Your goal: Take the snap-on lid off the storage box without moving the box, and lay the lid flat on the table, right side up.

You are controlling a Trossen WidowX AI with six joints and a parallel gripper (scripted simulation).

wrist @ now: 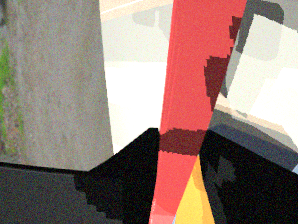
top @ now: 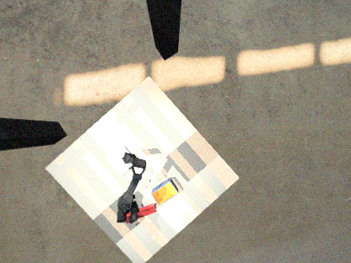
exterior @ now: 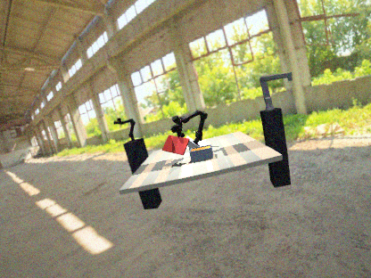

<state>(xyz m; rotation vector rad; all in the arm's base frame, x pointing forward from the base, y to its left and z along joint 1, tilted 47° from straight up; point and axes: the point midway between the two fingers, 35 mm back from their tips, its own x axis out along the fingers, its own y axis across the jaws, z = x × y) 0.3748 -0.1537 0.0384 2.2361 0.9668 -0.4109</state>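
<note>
The red lid lies 50 mm ahead of my gripper tip, 40 mm to the right of it and 50 mm below it. Round my gripper tip: storage box: 50 mm ahead, 190 mm to the left, 180 mm below.
</note>
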